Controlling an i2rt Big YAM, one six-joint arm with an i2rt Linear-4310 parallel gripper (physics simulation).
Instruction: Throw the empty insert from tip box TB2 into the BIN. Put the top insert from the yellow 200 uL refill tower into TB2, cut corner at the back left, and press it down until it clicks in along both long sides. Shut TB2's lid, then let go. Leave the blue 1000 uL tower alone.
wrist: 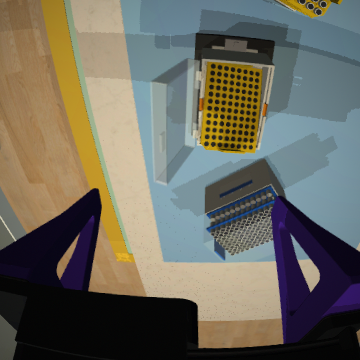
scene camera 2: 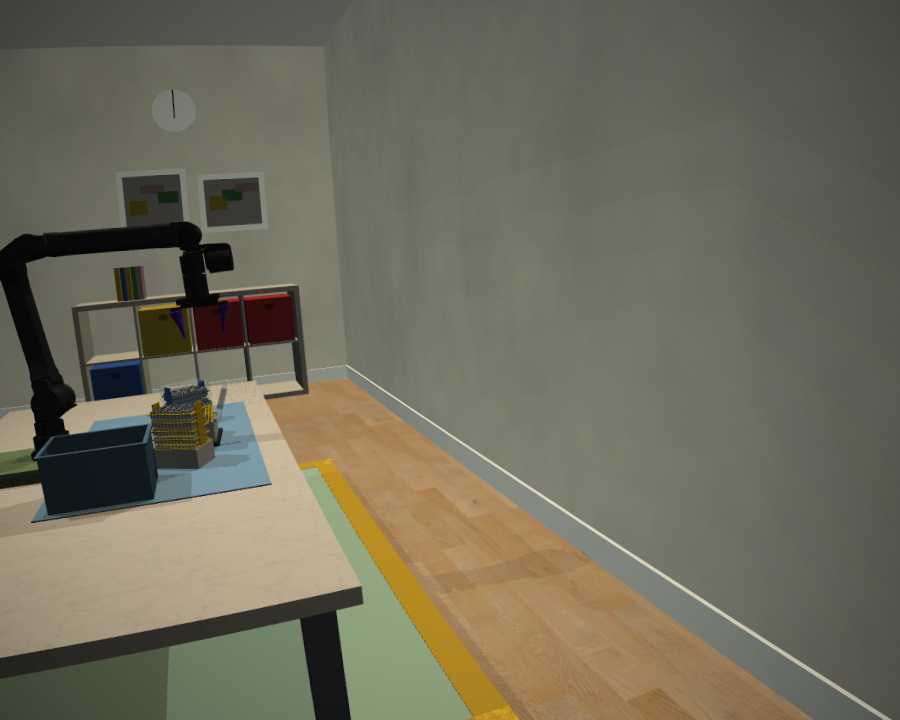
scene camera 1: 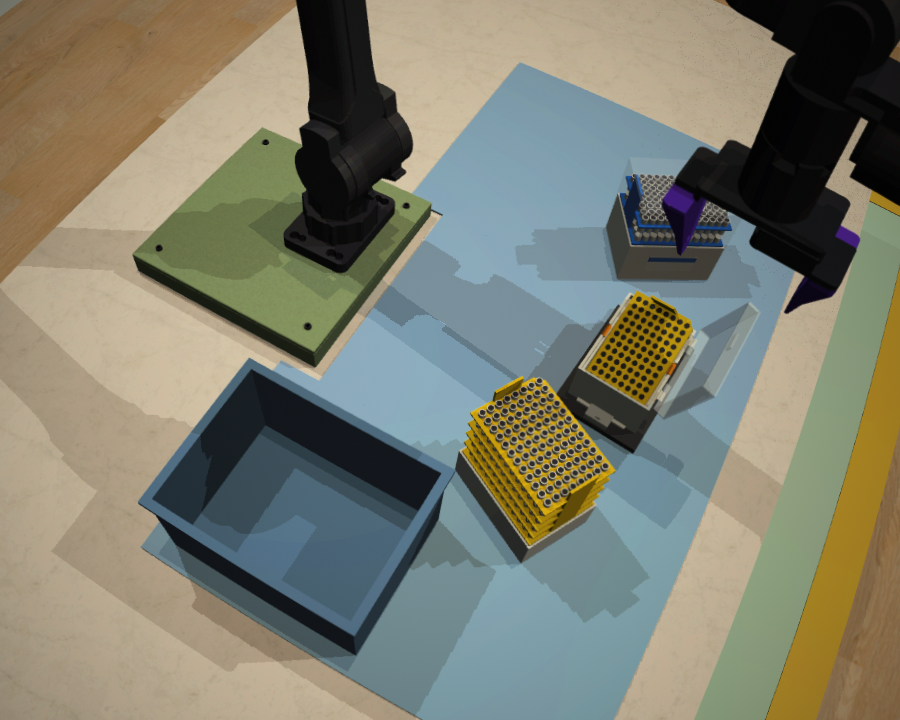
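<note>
TB2 stands with its clear lid swung open to the side. An empty yellow insert lies in TB2, tilted, with one end projecting past the rim at the end away from the latch. The yellow 200 uL tower stands beside TB2, its top insert full of tips. The dark blue bin shows no insert in its visible interior. My gripper is wide open and empty, high above the table beyond TB2.
The blue 1000 uL tower stands near TB2, under one finger in the wrist view. The arm's base stands on a green board. A blue mat lies under the boxes. A shelf unit stands by the back wall.
</note>
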